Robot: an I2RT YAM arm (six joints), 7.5 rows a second.
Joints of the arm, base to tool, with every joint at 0 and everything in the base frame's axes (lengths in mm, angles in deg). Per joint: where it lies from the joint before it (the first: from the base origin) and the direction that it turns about. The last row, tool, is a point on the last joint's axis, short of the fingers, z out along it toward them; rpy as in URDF.
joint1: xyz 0 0 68 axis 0 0 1
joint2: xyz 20 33.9 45.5 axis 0 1 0
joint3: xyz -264 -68.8 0 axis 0 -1 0
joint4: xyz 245 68.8 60 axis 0 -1 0
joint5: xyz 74 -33.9 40.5 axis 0 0 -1
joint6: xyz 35.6 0 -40.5 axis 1 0 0
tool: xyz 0 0 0 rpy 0 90 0
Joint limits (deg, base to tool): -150..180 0..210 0..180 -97..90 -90..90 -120..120
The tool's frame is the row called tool.
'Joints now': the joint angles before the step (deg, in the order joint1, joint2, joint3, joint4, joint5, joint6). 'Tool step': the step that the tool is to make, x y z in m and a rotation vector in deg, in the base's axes. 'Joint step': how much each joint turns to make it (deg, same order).
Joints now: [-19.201 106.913 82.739 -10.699 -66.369 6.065]
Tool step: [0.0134 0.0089 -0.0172 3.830 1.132 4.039]
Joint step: [1.598 3.421 -0.006 4.481 -3.866 3.590]
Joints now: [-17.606 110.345 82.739 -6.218 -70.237 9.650]
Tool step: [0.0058 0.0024 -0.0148 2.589 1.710 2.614]
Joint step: [0.460 2.393 -0.016 1.210 -2.885 1.270]
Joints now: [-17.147 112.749 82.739 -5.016 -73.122 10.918]
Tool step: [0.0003 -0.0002 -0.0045 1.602 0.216 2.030]
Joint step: [-0.070 0.739 -0.008 -0.008 -2.561 -0.079]
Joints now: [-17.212 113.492 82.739 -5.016 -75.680 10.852]
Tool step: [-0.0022 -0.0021 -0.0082 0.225 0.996 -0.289]
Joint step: [-0.352 0.339 -1.072 -0.016 -0.002 -0.422]
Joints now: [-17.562 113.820 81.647 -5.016 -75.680 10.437]
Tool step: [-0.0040 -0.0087 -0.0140 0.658 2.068 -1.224]
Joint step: [-1.265 0.882 -1.455 0.004 -0.019 -0.168]
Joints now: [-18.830 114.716 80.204 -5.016 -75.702 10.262]
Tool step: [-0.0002 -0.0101 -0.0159 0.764 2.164 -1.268]
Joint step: [-1.274 2.011 -0.278 -0.024 -0.004 -0.018]
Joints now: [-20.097 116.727 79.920 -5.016 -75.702 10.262]
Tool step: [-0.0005 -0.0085 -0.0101 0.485 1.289 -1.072]
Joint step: [-1.075 1.399 -0.004 0.018 -0.002 -0.009]
